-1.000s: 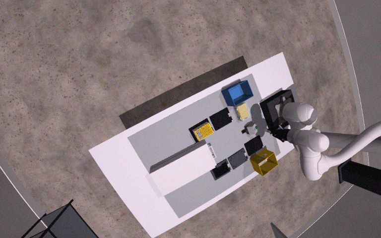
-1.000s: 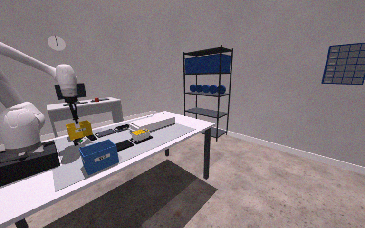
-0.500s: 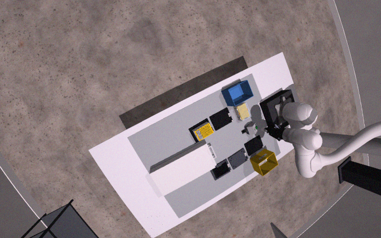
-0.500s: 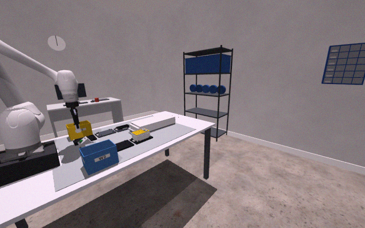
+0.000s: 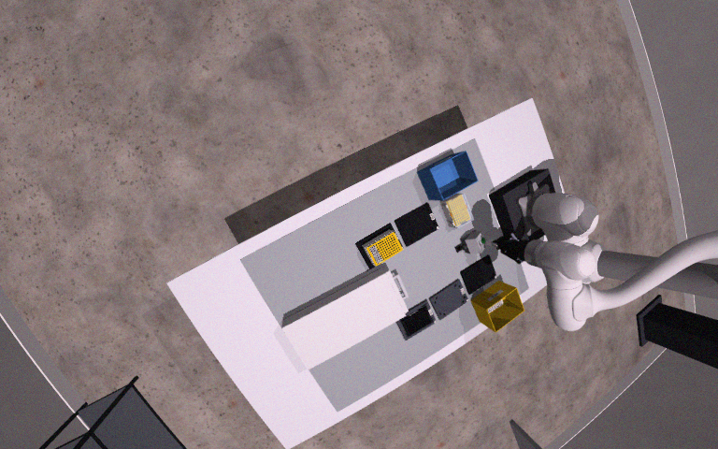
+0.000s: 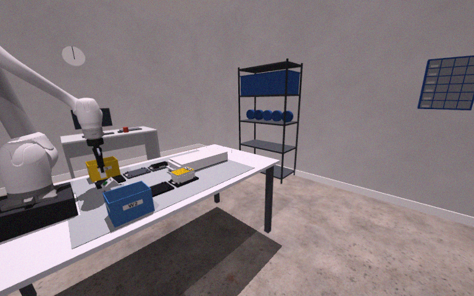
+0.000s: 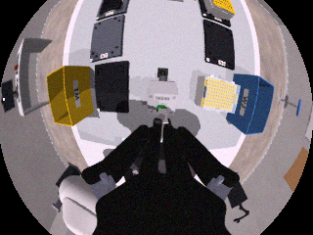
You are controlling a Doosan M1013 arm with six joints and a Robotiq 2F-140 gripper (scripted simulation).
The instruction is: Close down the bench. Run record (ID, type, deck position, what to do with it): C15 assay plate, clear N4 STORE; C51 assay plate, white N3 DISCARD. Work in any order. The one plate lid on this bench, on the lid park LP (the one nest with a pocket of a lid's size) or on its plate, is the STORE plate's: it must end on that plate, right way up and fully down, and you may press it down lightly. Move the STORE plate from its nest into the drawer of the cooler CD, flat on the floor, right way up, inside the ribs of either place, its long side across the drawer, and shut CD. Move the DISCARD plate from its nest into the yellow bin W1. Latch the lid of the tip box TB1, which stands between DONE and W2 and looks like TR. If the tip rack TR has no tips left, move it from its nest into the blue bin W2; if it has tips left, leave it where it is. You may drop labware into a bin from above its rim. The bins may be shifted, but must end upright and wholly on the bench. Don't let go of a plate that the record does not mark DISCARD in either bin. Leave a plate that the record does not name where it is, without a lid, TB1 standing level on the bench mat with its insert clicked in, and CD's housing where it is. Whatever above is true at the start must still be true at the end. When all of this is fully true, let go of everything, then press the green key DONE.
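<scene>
Now: the green key DONE 70 mm below my hand. The rest, counted from my hand: white plate: 30 mm ahead, 330 mm to the left, 120 mm below; then yellow bin W1: 30 mm ahead, 320 mm to the left, 100 mm below; then blue bin W2: 60 mm ahead, 320 mm to the right, 100 mm below.
</scene>
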